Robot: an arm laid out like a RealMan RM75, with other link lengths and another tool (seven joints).
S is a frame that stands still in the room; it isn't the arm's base.
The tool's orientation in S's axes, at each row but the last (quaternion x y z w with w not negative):
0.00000 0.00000 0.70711 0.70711
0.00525 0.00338 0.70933 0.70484
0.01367 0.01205 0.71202 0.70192
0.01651 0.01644 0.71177 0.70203
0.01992 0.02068 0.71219 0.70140
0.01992 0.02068 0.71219 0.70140
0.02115 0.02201 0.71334 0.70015
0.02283 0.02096 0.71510 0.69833
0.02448 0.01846 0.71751 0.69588
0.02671 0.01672 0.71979 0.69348
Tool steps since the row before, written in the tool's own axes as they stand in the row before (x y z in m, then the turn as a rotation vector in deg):
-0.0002 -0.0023 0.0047 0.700 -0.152 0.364
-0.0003 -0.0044 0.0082 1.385 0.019 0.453
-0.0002 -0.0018 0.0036 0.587 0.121 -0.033
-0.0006 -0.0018 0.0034 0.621 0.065 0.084
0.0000 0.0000 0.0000 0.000 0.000 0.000
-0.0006 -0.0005 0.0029 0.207 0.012 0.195
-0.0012 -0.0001 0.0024 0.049 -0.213 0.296
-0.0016 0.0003 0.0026 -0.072 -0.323 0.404
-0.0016 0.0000 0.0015 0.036 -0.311 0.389
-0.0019 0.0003 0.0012 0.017 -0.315 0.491
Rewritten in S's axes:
0.0023 -0.0002 0.0047 0.152 0.700 0.364
0.0045 -0.0003 0.0081 -0.022 1.384 0.457
0.0019 -0.0002 0.0035 -0.130 0.585 -0.027
0.0020 -0.0006 0.0033 -0.070 0.620 0.087
0.0000 0.0000 0.0000 0.000 0.000 0.000
0.0007 -0.0006 0.0029 -0.004 0.207 0.195
0.0003 -0.0012 0.0024 0.230 0.053 0.282
-0.0001 -0.0016 0.0026 0.349 -0.065 0.383
0.0001 -0.0016 0.0015 0.333 0.043 0.370
-0.0002 -0.0019 0.0012 0.344 0.022 0.471

